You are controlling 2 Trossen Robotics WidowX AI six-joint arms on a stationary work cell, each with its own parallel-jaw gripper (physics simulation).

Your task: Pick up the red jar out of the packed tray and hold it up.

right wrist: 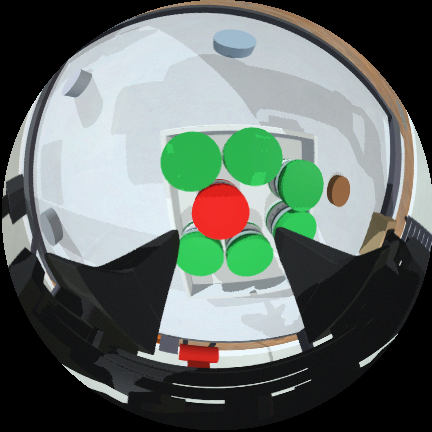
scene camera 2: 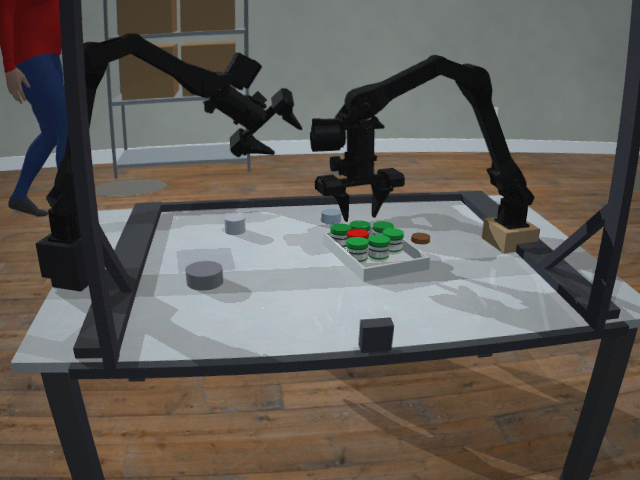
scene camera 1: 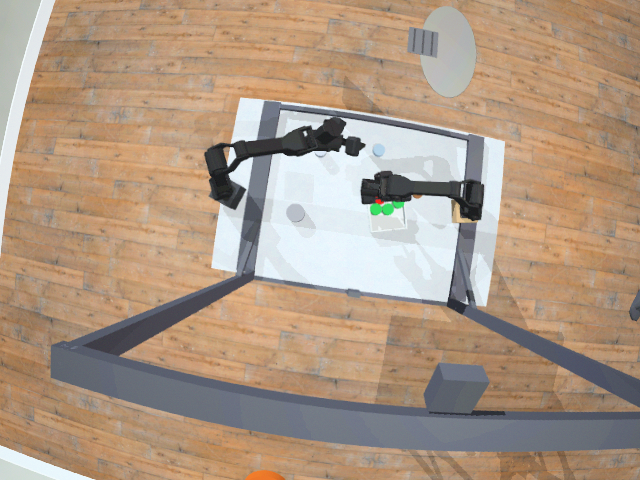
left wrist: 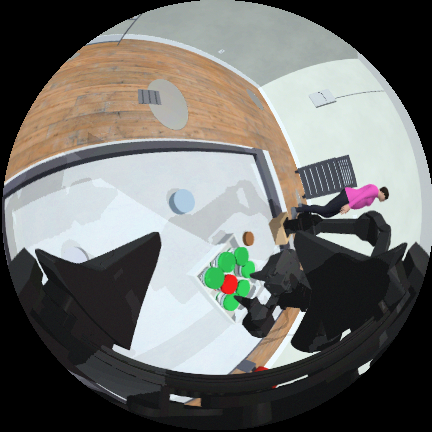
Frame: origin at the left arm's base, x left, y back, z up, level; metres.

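Where they show: left gripper, fingertip midpoint: [scene camera 2: 287, 141] [left wrist: 229, 238]; right gripper, fingertip midpoint: [right wrist: 227, 235] [scene camera 2: 359, 219] [left wrist: 242, 285]; left arm's base, link origin: [scene camera 2: 67, 236] [scene camera 1: 224, 190]; right arm's base, link origin: [right wrist: 385, 241] [scene camera 2: 511, 223] [scene camera 1: 467, 210] [left wrist: 286, 226].
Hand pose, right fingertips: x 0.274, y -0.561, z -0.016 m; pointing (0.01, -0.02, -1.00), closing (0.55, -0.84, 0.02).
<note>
Each offset is from my right fingertips to the top centre of the thing. "*": to the spot under its first point.
The red jar @(dx +0.000, dy +0.003, dz -0.032 m) [scene camera 1: 379, 200] [scene camera 2: 357, 234] [left wrist: 229, 284] [right wrist: 220, 212] stands upright in the pale tray @(dx -0.009, dy -0.036, dz -0.052 m) [scene camera 1: 388, 230] [scene camera 2: 395, 267], with green-lidded jars close around it. My right gripper [scene camera 2: 360, 217] [left wrist: 242, 285] points down above the tray, partly open and empty. In the right wrist view its fingertips [right wrist: 227, 230] stand apart, and the red lid shows above the gap between them. In scene camera 1 the right arm covers part of the tray. My left gripper [scene camera 2: 286, 140] [left wrist: 229, 238] is wide open and empty, high above the table, away from the tray.
Green-lidded jars, such as one at the front @(* dx -0.045, dy -0.048, dz -0.031 m) [scene camera 2: 378, 242], crowd the red jar. A brown disc @(dx +0.105, dy -0.132, dz -0.068 m) [scene camera 2: 420, 238] [right wrist: 338, 190] lies right of the tray, and a light blue cylinder @(dx +0.185, dy +0.098, dz -0.056 m) [scene camera 2: 330, 215] [right wrist: 234, 42] stands behind it. Grey cylinders @(dx -0.215, dy +0.277, dz -0.050 m) [scene camera 2: 204, 274] @(dx +0.063, dy +0.311, dz -0.045 m) [scene camera 2: 234, 225] stand at the left.
</note>
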